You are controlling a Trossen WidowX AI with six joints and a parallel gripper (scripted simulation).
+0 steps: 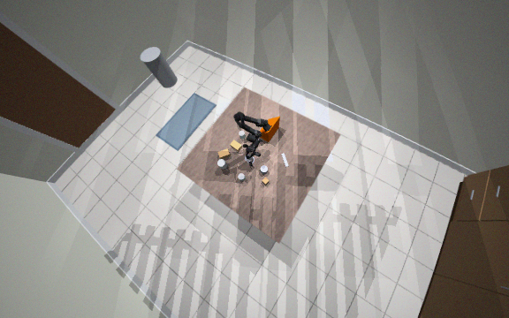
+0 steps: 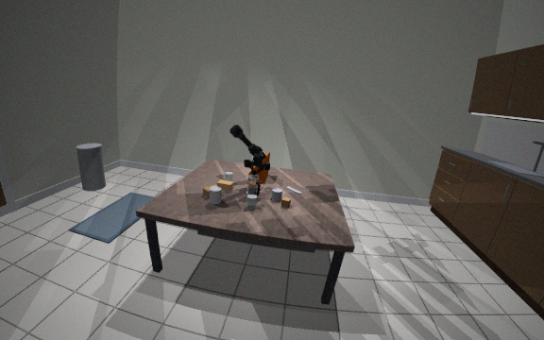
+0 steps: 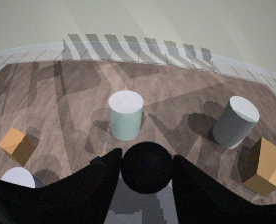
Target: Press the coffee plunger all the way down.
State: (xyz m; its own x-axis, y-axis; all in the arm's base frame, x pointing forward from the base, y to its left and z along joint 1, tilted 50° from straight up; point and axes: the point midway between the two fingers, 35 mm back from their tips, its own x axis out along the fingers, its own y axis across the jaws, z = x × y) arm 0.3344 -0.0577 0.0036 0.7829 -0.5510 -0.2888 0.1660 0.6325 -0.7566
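Now: the coffee press 10 mm behind my gripper tip, 10 mm to the left of it and 90 mm below it.
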